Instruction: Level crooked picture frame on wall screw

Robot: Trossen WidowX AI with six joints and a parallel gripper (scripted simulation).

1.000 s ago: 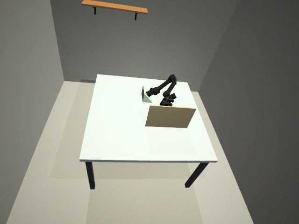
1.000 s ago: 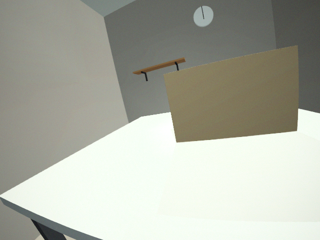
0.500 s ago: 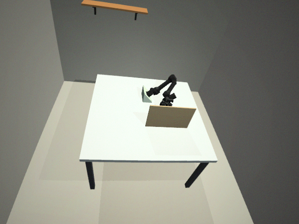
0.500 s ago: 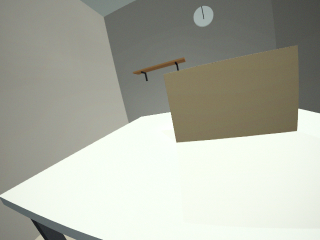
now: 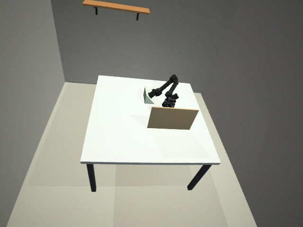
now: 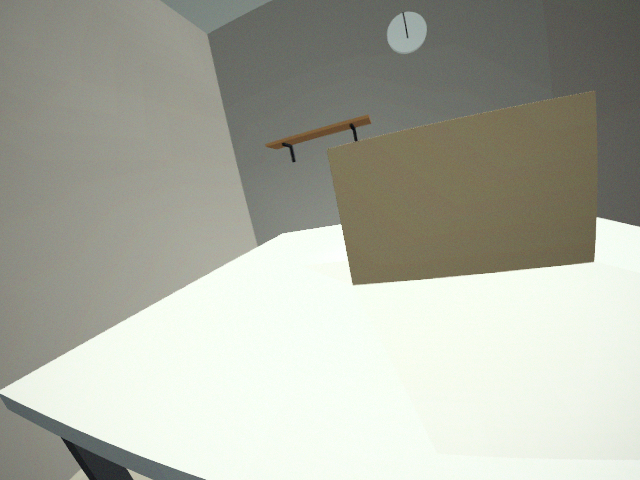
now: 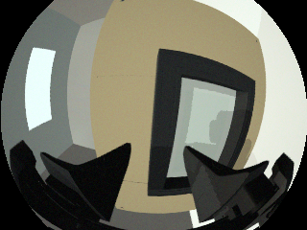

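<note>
Right now the picture frame is 20 mm ahead of my gripper tip, 10 mm to the right of it and 60 mm below it. Also, from my gripper tip: tan wall panel 30 mm ahead, 10 mm to the left, 60 mm below.
</note>
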